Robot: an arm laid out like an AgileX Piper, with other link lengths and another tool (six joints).
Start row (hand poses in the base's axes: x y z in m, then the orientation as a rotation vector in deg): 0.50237, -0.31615, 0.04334, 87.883, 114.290, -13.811
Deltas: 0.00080, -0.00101, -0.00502, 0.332, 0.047, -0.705; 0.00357, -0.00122, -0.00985, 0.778, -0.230, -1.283; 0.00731, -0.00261, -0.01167, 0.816, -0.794, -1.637; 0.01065, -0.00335, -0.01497, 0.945, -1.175, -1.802; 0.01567, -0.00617, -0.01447, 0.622, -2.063, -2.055; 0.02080, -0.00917, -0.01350, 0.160, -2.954, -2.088; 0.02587, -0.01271, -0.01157, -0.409, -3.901, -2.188; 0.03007, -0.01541, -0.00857, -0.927, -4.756, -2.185; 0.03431, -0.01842, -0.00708, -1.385, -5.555, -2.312; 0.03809, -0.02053, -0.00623, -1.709, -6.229, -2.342; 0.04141, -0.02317, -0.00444, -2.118, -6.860, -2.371; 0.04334, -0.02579, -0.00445, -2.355, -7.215, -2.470
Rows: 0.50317, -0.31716, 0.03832, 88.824, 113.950, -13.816; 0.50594, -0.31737, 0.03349, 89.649, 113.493, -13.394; 0.50968, -0.31876, 0.03167, 89.936, 112.812, -13.043; 0.51302, -0.31950, 0.02837, 90.117, 112.446, -12.677; 0.51804, -0.32232, 0.02887, 90.013, 111.444, -12.374; 0.52317, -0.32532, 0.02984, 89.595, 110.547, -12.115; 0.52824, -0.32886, 0.03177, 89.167, 109.517, -11.941; 0.53244, -0.33156, 0.03477, 88.682, 108.654, -11.752; 0.53668, -0.33457, 0.03626, 88.373, 107.764, -11.602; 0.54046, -0.33668, 0.03711, 88.073, 107.094, -11.387; 0.54378, -0.33932, 0.03890, 87.727, 106.425, -11.287; 0.54571, -0.34194, 0.03889, 87.609, 105.987, -11.269
